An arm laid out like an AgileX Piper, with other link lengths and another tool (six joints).
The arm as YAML. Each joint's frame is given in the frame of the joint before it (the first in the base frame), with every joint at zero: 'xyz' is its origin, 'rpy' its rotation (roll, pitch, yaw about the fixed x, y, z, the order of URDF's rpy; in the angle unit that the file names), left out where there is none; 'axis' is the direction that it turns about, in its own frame. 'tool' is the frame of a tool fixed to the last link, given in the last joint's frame.
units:
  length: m
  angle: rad
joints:
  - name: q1
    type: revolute
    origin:
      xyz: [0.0, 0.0, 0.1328]
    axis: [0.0, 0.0, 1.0]
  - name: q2
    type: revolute
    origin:
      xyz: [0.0, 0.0, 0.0]
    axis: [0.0, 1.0, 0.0]
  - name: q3
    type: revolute
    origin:
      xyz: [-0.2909, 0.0, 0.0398]
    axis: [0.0, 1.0, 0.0]
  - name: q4
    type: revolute
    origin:
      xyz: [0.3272, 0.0, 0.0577]
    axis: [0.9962, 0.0, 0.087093]
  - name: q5
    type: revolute
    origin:
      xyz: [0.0, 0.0, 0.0]
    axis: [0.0, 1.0, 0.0]
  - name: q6
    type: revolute
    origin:
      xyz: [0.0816, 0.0, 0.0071]
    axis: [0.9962, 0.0, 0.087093]
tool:
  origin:
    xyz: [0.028, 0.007, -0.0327]
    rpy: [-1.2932, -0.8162, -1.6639]
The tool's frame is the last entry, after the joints.
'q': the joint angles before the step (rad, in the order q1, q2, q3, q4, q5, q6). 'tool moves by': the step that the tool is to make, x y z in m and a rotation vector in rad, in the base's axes. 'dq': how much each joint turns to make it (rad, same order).
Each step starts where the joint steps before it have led.
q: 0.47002, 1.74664, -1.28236, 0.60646, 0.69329, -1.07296
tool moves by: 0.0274, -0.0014, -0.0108, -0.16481, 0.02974, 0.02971
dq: 0.00000, 0.12146, -0.14454, -0.21909, 0.09972, 0.11335
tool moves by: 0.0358, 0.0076, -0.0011, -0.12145, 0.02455, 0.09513
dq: -0.00006, 0.15363, -0.22427, -0.11487, 0.15881, -0.01172
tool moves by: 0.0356, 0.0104, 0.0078, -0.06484, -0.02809, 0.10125
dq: 0.00012, 0.13819, -0.23731, -0.05794, 0.12006, -0.06451
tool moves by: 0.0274, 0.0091, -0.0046, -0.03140, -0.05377, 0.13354
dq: -0.00008, 0.10921, -0.16120, -0.01214, 0.04346, -0.13198
